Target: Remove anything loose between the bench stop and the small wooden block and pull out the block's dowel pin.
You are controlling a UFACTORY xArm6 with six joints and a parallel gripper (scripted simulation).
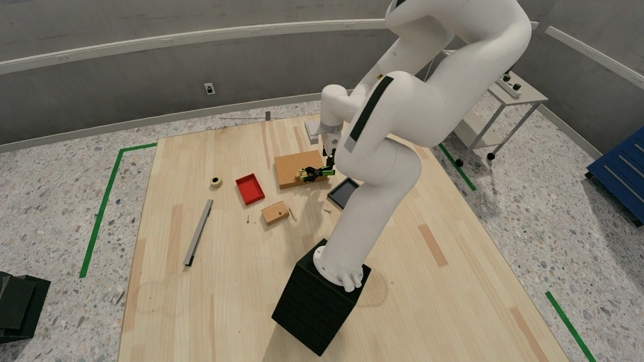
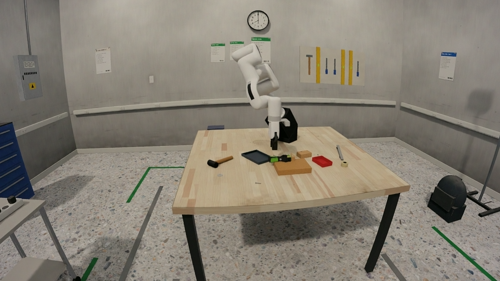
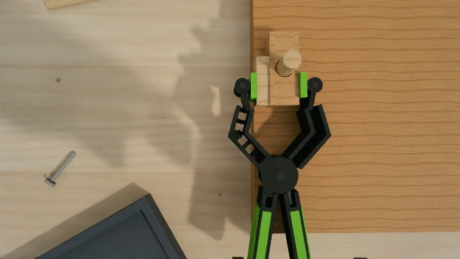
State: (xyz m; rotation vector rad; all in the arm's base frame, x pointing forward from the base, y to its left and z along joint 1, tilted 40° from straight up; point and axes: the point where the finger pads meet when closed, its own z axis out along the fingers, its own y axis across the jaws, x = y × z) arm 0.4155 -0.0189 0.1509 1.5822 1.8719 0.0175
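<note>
The dowel pin is 110 mm to the left of my hand and 70 mm below it. The rest, counted from my hand: small wooden block 110 mm to the left, 90 mm below; dark grey tray 140 mm behind, 120 mm below, 90 mm to the right; thin dowel 170 mm to the left, 140 mm behind, 130 mm below.
</note>
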